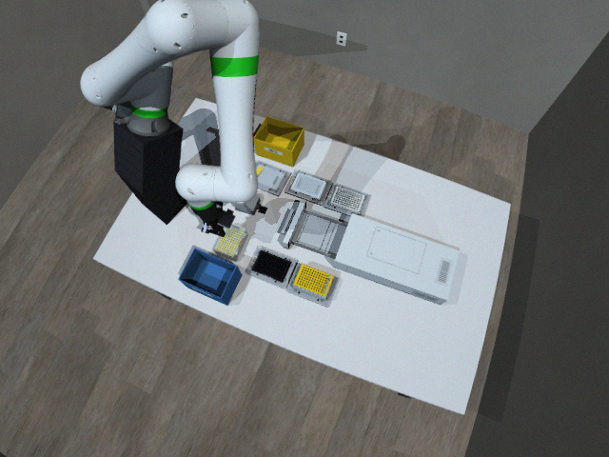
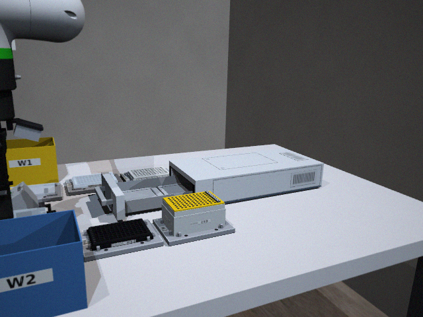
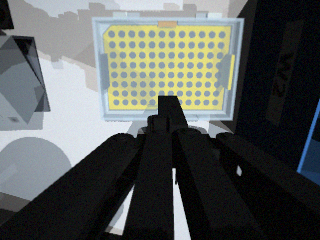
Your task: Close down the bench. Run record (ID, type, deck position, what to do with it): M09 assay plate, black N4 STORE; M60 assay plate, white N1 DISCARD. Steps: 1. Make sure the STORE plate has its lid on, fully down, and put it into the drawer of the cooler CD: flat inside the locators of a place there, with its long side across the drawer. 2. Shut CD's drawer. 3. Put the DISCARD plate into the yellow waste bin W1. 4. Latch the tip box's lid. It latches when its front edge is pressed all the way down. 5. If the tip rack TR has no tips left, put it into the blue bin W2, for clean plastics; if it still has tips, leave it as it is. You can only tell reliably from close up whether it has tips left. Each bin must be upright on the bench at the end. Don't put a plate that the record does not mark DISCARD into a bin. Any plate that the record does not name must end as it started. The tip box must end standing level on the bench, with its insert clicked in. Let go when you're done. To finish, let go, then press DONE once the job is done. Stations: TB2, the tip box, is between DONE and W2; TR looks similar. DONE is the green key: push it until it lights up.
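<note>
My hand is 6 cm above the yellow insert and 3 cm short of it. Also, from my hand: green done key: 18 cm to the left, 5 cm below; blue bin W2: 16 cm to the right, 8 cm below, 2 cm ahead; black plate: 21 cm ahead, 9 cm below, 4 cm to the right.
</note>
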